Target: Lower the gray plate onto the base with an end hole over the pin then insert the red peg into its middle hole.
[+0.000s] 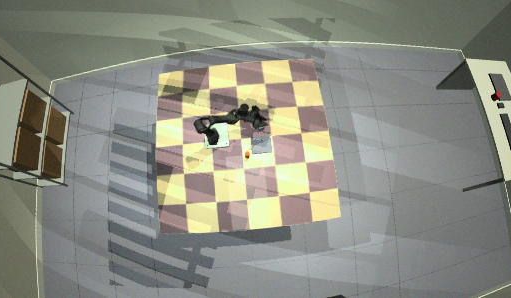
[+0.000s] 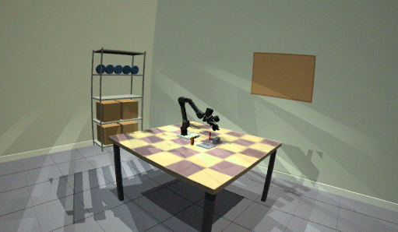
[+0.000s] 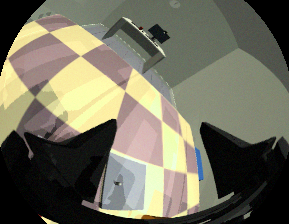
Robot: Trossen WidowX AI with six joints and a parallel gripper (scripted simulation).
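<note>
My gripper tip is now 13 cm above the gray plate, 5 cm to the right of it and 5 cm past it. Also, from my gripper tip: red peg: 15 cm behind, 13 cm below, 7 cm to the left; then small orange cylinder: 19 cm to the right, 14 cm behind, 13 cm below; then gray base: 16 cm below, 9 cm to the right, 4 cm behind.
</note>
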